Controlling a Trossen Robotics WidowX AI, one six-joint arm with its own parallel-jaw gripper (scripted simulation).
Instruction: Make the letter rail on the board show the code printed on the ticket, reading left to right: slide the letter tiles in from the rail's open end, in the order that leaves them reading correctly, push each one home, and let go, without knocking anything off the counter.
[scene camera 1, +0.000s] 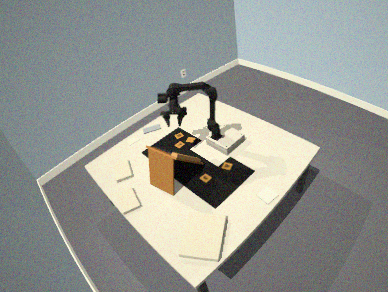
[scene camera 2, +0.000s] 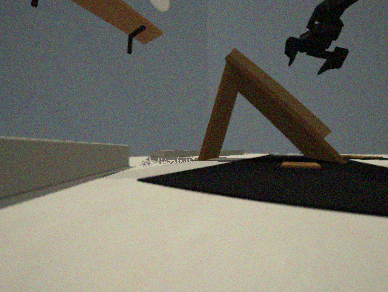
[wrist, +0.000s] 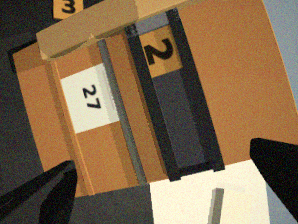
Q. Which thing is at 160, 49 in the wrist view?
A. A letter tile.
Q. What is my gripper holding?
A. Nothing.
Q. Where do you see my gripper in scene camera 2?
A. At 303, 69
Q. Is my gripper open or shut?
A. Open.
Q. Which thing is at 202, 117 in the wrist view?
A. A slanted wooden board.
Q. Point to my gripper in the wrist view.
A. At 166, 158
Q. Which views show the white ticket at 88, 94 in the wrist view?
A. The wrist view only.
